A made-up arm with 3 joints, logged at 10 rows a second.
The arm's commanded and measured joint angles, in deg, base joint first. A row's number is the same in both.
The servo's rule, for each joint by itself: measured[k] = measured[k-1] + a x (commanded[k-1-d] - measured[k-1]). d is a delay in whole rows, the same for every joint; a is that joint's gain. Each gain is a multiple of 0.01, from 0.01 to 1. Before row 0 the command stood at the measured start. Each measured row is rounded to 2 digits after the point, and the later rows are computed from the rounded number. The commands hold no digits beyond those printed.
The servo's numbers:
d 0
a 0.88 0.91 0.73
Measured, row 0: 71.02, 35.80, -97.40
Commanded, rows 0 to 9: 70.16, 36.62, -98.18; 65.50, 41.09, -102.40; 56.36, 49.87, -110.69; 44.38, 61.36, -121.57; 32.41, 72.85, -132.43; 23.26, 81.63, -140.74; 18.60, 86.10, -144.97; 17.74, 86.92, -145.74; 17.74, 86.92, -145.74; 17.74, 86.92, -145.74
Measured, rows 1 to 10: 70.26, 36.55, -97.97; 66.07, 40.68, -101.20; 57.53, 49.04, -108.13; 45.96, 60.25, -117.94; 34.04, 71.72, -128.52; 24.55, 80.74, -137.44; 19.31, 85.62, -142.94; 17.93, 86.80, -144.98; 17.76, 86.91, -145.53; 17.74, 86.92, -145.68
